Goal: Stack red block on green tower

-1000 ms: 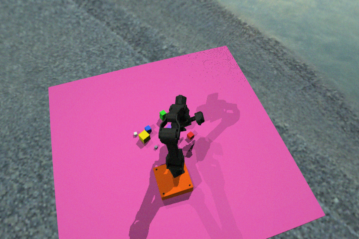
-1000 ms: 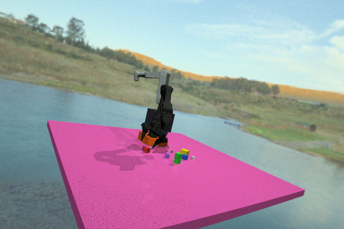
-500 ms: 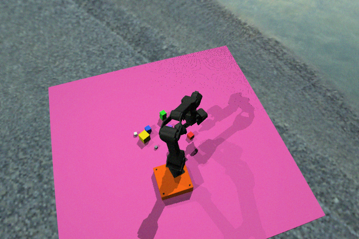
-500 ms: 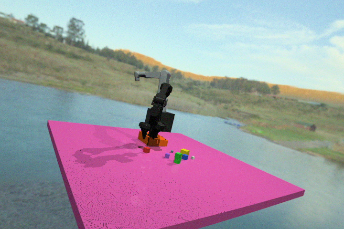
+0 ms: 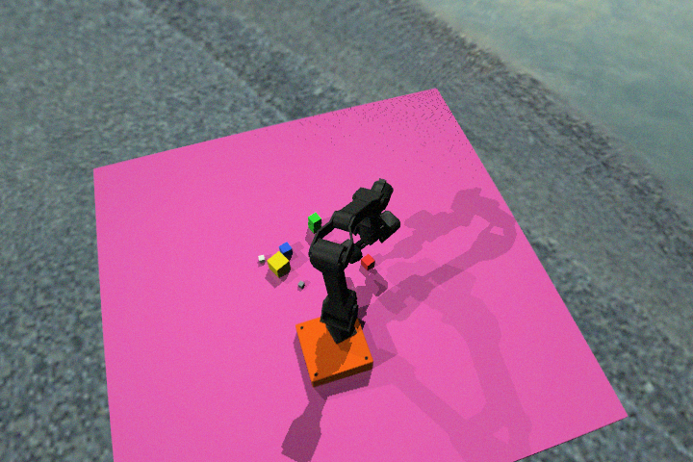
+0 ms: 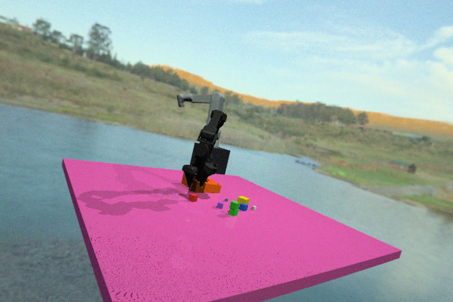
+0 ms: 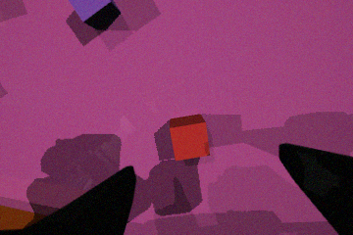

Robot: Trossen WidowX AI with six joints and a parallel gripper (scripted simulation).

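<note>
Right now the red block is 10 mm to the left of my gripper tip and 60 mm below it. Round my gripper tip: blue cube 150 mm ahead, 200 mm to the left, 60 mm below; then yellow cube 110 mm ahead, 240 mm to the left, 50 mm below; then small purple cube 100 mm ahead, 90 mm to the left, 60 mm below.
</note>
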